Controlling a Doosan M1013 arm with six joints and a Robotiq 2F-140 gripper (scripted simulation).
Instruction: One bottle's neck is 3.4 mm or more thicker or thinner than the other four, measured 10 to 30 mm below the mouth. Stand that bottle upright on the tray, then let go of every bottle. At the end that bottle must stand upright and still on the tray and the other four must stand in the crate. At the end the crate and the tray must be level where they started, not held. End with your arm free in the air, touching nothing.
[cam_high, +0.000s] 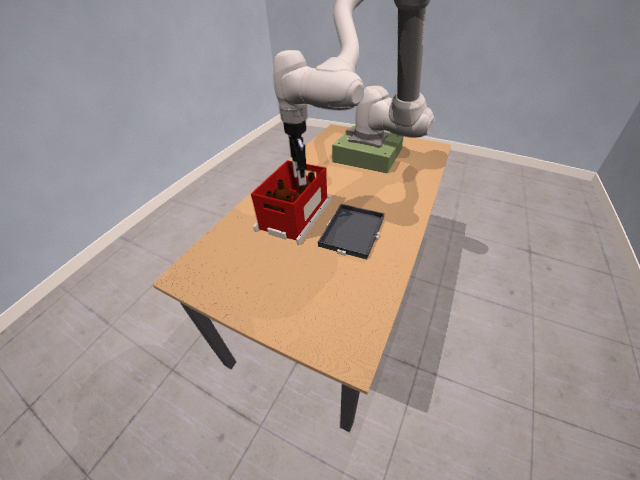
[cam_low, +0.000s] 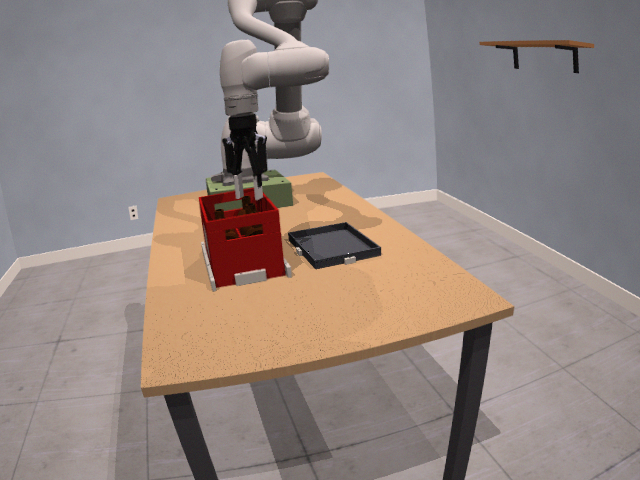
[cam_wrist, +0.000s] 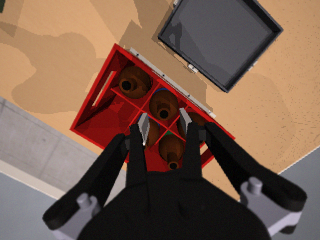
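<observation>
Now: the red crate 4 cm to the right of my hand and 13 cm below it. The rest, counted from my hand: dark grey tray (1 cm ahead, 22 cm to the left, 20 cm below); then glass bottle (9 cm ahead, 9 cm to the right, 12 cm below).
</observation>
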